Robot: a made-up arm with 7 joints.
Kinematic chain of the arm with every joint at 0, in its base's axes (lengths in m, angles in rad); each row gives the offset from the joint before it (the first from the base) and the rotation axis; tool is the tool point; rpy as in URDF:
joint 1: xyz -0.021 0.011 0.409 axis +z
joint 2: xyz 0 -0.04 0.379 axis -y
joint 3: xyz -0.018 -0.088 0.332 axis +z
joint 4: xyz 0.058 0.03 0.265 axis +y
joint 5: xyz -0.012 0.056 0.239 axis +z
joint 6: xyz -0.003 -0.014 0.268 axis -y
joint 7: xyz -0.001 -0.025 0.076 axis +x
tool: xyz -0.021 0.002 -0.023 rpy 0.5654 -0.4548 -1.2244
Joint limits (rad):
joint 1: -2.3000..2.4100
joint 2: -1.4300..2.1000
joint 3: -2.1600..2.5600
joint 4: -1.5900..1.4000
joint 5: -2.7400..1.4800
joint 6: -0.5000..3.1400
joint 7: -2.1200..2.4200
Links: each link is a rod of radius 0.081 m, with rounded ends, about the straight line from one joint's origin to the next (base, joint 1, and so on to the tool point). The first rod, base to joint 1, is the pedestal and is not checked.
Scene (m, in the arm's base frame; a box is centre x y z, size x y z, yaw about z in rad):
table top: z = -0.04
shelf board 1: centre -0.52 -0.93 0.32 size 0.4 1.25 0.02 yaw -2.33
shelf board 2: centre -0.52 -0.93 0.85 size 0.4 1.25 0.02 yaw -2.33
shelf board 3: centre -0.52 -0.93 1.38 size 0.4 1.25 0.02 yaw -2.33
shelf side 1: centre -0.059 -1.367 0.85 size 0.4 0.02 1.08 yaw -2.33
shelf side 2: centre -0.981 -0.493 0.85 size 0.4 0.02 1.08 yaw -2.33
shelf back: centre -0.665 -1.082 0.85 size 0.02 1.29 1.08 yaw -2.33
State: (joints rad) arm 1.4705 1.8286 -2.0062 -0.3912 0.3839 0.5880 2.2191
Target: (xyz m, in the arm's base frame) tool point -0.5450 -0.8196 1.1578
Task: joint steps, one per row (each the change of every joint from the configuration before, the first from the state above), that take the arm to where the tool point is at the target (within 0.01 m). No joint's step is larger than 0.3 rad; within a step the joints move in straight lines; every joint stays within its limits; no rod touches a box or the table.
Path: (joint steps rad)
1: 0.2005 0.0839 0.0060 -0.2815 -0.0134 0.0957 -0.0087
2: 0.2004 0.0839 0.0060 -0.2816 -0.0135 0.0957 -0.0087
3: -0.1307 -0.2796 -0.0829 -0.2532 -0.0358 0.0093 0.0011
4: -0.1307 -0.2796 -0.0829 -0.2532 -0.0358 0.0093 0.0012
5: -0.1531 -0.0212 0.0318 0.2854 0.0219 -0.0697 0.0053
6: -0.1531 -0.0212 0.0319 0.2854 0.0218 -0.0698 0.0054
7: -0.1531 -0.0212 0.0318 0.2855 0.0219 -0.0697 0.0054

